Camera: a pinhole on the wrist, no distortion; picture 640 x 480 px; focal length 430.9 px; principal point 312.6 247.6 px. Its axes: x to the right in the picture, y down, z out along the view. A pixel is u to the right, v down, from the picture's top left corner.
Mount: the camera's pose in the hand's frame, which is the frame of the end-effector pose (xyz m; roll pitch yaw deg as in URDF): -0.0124 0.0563 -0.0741 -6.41 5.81 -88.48
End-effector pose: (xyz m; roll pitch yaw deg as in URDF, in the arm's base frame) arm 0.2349 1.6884 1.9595 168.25 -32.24 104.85
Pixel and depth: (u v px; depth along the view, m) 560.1 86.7 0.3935
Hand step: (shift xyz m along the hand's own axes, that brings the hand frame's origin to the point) -0.1074 -0.2124 0.3084
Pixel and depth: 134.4 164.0 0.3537
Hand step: -0.0440 0.1647 0.2980
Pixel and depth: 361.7 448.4 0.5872
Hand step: 0.3282 -0.0572 0.4693
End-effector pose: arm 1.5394 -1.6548 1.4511 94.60 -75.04 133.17
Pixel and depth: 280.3 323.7 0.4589
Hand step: 0.1196 0.0488 0.3741
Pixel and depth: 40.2 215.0 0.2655
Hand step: -0.0064 0.1965 0.2076
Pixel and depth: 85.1 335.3 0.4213
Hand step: 0.1150 0.2396 0.3554
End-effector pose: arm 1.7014 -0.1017 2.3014 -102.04 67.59 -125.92
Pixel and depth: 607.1 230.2 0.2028
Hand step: 0.0063 -0.1016 0.1133
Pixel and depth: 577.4 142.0 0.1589
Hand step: -0.0303 -0.0578 0.0774
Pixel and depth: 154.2 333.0 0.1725
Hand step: 0.0396 0.1038 0.0991
